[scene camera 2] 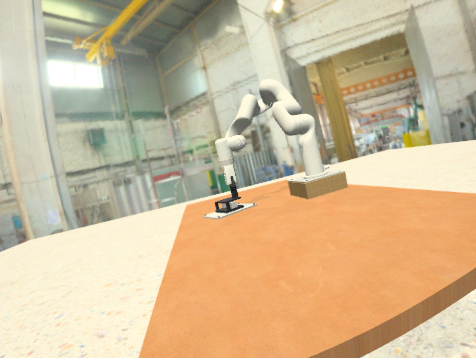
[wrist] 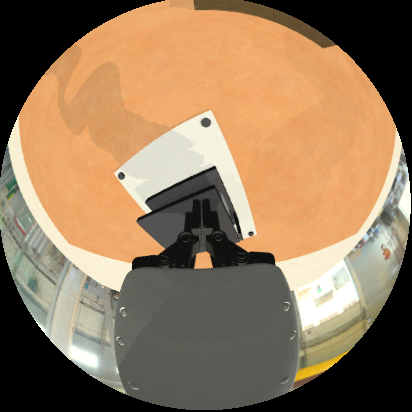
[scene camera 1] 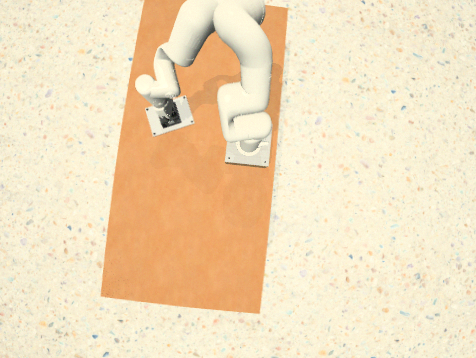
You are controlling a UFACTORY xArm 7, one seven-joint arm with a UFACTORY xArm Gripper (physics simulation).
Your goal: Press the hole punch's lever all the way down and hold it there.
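Where they show: gripper, between the fingertips: (scene camera 2: 235, 197) (wrist: 201, 209) (scene camera 1: 173, 114); arm's base, origin of its link: (scene camera 2: 315, 175) (scene camera 1: 248, 143).
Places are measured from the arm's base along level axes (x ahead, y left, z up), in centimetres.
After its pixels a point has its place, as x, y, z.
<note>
The hole punch (scene camera 1: 175, 121) @[36.7, -16.8, -2.2] (scene camera 2: 218, 206) @[45.6, -26.3, -4.9] is black and stands on a white base plate (scene camera 1: 188, 114) @[30.9, -21.3, -7.5] (scene camera 2: 212, 215) @[51.2, -20.4, -7.5] (wrist: 227, 150) @[33.4, -15.0, -7.5] with dark screws at its corners. Its lever (wrist: 162, 225) @[39.0, -24.5, -2.0] is a flat dark plate, seen from above in the wrist view, and looks nearly level in scene camera 2. My gripper (scene camera 2: 236, 197) @[37.5, -19.2, -2.0] (wrist: 201, 209) @[37.5, -19.2, -2.0] is shut and empty. It points down, with its fingertips at the top of the lever near one edge and apparently touching it. In scene camera 1 the arm partly covers the punch, and the fingertips are hard to make out.
The hole punch's plate lies on an orange table top (scene camera 1: 185, 240) @[38.1, 47.5, -8.3] (scene camera 2: 310, 250) @[47.5, 53.7, -8.3] (wrist: 310, 165) @[37.4, 0.2, -8.3], near its long edge. The arm's base stands on a brown block (scene camera 2: 320, 185) @[5.7, 9.5, -3.6] (wrist: 270, 19) to the punch's right in both scene views. The arm arches between them.
</note>
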